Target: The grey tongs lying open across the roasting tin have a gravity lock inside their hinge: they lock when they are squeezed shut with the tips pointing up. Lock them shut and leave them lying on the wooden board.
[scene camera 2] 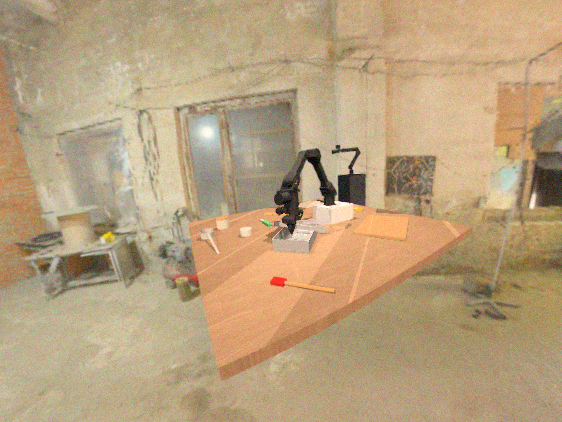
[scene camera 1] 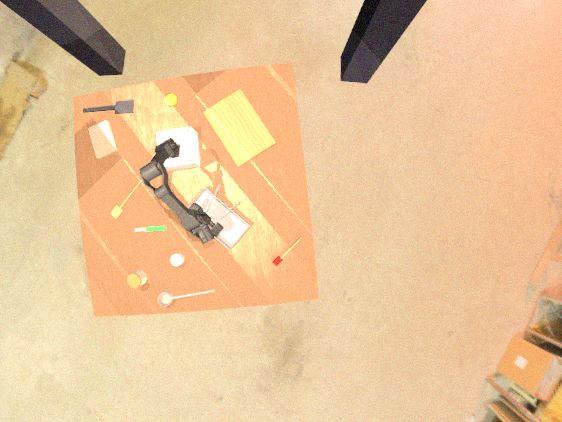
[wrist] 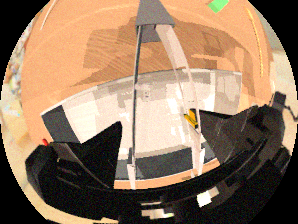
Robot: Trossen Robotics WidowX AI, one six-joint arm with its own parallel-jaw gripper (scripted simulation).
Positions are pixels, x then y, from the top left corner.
A grey roasting tin (scene camera 2: 301,241): 0.82 m from the lens. A pale wooden board (scene camera 2: 386,227) is 1.13 m from the lens. The marked spots on the pale wooden board and the grey roasting tin are 0.50 m apart.
